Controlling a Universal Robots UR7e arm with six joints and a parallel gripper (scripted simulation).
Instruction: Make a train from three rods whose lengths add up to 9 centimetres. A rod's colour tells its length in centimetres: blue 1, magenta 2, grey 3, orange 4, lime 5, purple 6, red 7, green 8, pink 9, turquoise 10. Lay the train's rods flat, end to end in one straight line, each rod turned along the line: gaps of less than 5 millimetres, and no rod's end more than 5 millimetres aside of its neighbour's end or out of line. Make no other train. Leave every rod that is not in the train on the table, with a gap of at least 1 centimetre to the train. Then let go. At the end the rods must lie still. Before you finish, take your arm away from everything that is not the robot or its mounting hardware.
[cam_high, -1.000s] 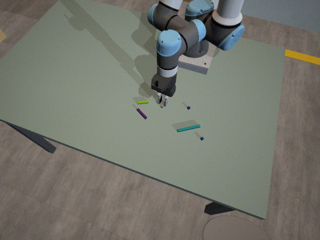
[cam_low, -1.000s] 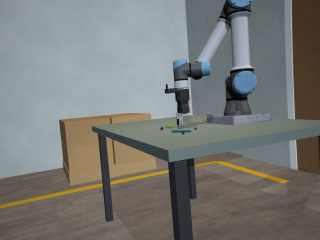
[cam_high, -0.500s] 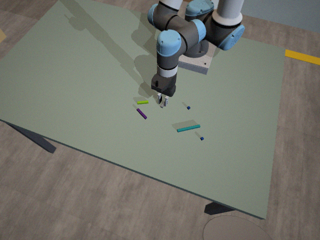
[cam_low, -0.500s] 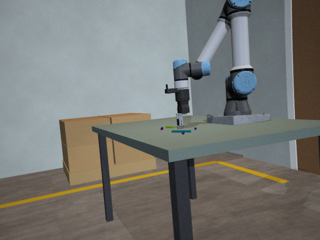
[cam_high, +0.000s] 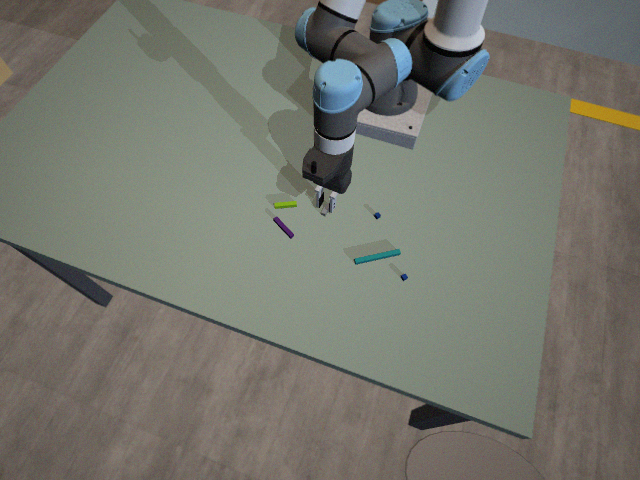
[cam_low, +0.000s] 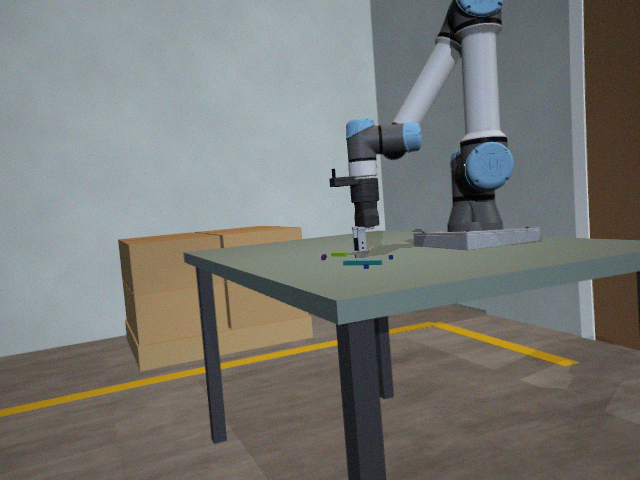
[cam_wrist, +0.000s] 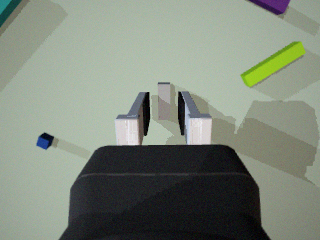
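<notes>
The grey rod is 3 cm below my hand. Round my hand: lime rod: 9 cm to the right, 3 cm below, 3 cm ahead; then purple rod: 8 cm ahead, 7 cm to the right, 3 cm below; then turquoise rod: 15 cm to the left, 6 cm ahead, 3 cm below.
</notes>
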